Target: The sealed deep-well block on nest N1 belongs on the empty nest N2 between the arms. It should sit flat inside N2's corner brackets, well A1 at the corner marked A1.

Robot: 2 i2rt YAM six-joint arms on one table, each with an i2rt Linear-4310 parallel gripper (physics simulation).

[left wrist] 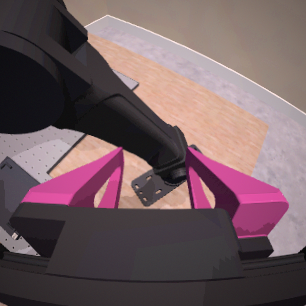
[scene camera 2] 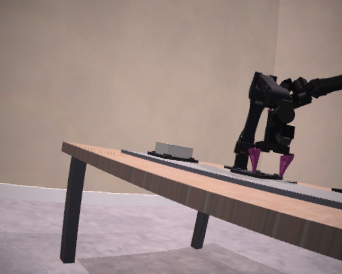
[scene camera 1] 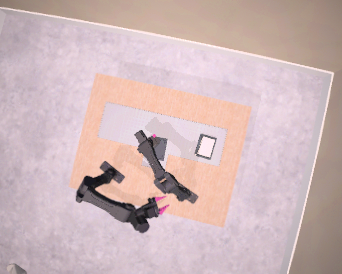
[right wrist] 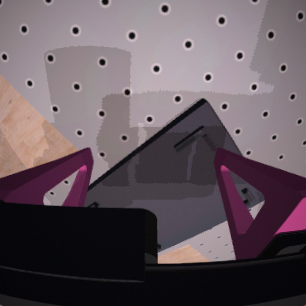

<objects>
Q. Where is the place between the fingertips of the right gripper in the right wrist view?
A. At 153,154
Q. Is the right gripper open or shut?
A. Open.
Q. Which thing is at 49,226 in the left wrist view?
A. The left gripper.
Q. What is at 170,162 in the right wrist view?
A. A dark nest plate.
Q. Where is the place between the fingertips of the right gripper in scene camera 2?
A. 267,175
</objects>
